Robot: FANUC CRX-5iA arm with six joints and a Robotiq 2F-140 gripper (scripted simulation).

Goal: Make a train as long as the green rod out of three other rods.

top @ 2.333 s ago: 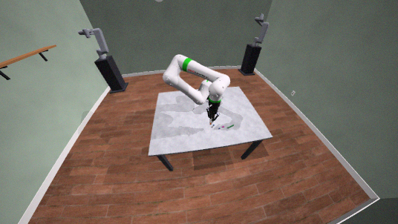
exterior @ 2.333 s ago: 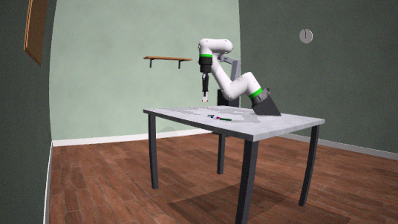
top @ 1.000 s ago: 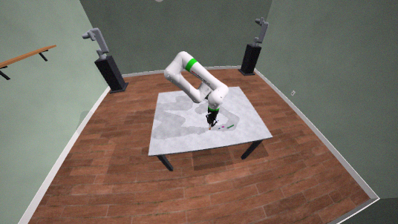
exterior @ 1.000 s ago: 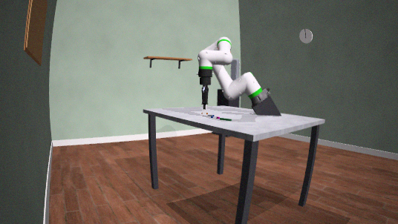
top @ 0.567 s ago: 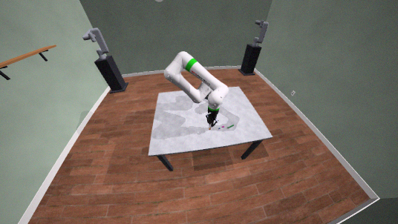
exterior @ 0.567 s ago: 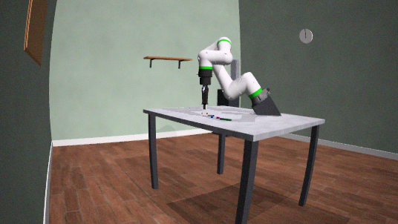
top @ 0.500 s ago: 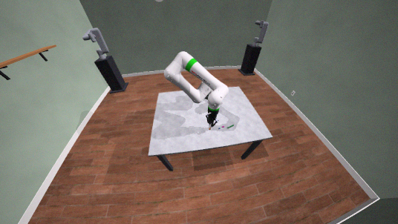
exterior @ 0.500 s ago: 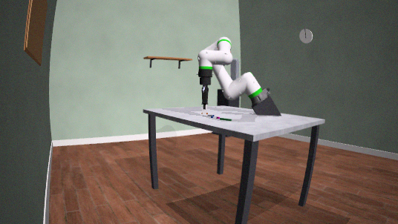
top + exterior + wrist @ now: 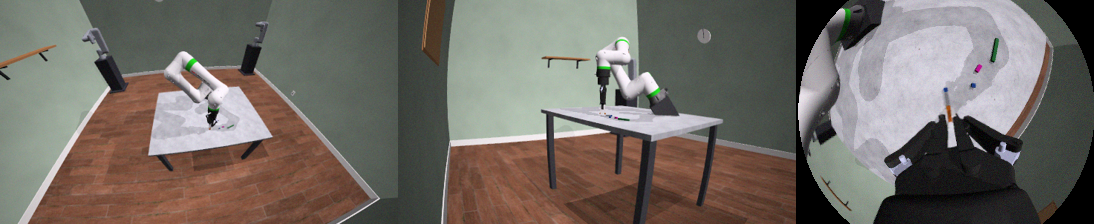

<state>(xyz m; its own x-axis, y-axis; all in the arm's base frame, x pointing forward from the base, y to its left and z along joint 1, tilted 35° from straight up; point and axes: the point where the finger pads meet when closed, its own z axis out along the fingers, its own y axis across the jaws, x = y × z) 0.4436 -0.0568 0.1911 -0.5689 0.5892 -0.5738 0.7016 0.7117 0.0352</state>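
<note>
Now: hand 20 mm past the grey rod, 30 mm to the right of it and 40 mm above it. The rest, counted from my hand: orange rod: 30 mm below; green rod: 20 mm ahead, 220 mm to the left, 40 mm below; magenta rod: 10 mm ahead, 140 mm to the left, 40 mm below.
</note>
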